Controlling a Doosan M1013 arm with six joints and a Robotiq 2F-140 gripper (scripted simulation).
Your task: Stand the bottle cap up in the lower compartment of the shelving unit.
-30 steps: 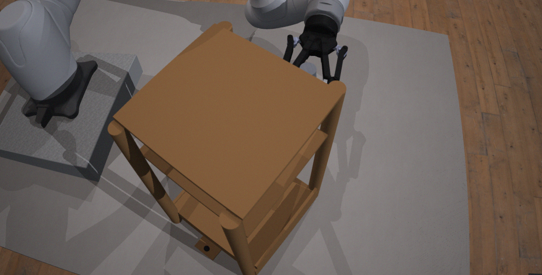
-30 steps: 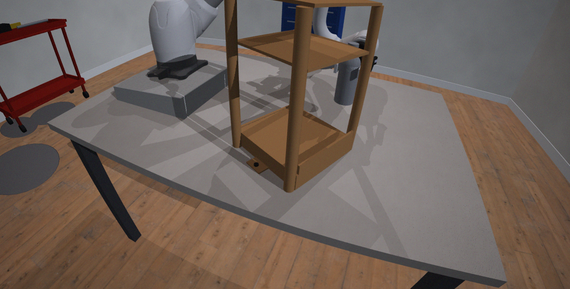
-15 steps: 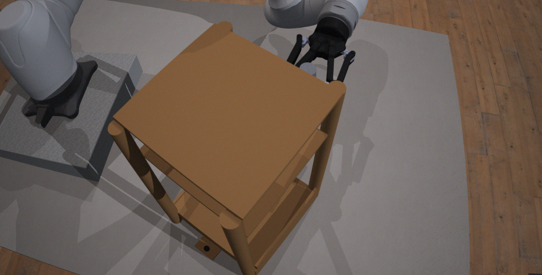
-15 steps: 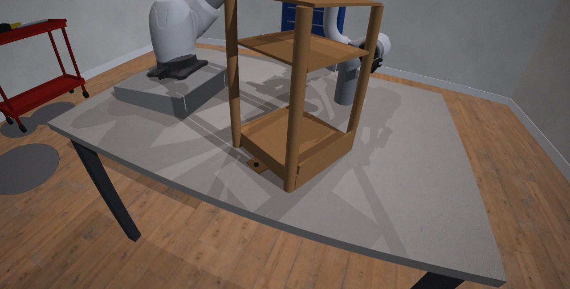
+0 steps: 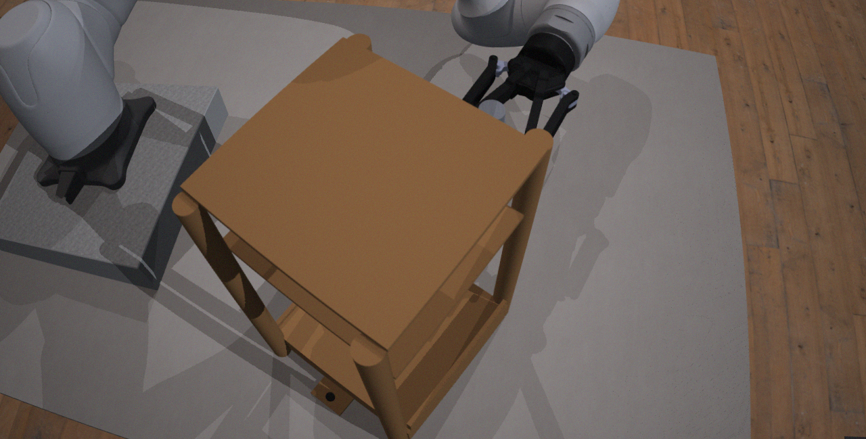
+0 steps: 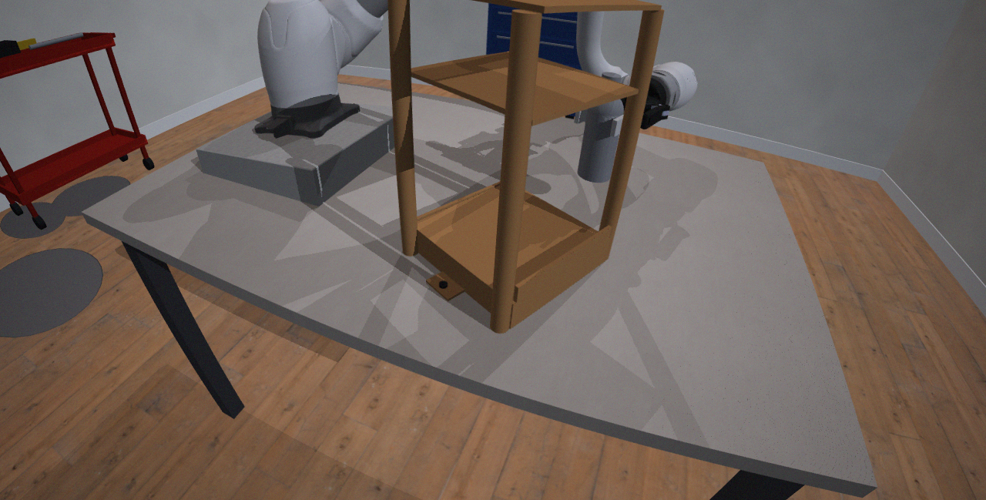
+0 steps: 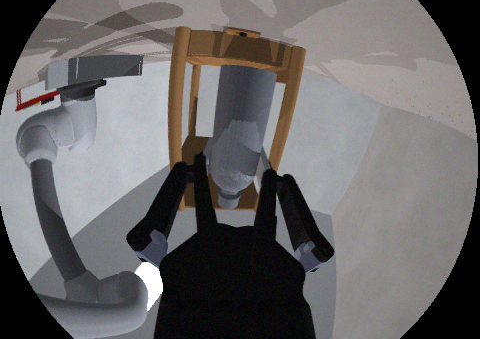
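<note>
My hand is 10 mm below the grey bottle. Also, from my hand: brown shelving unit 180 mm to the right, 110 mm behind, 10 mm above.
</note>
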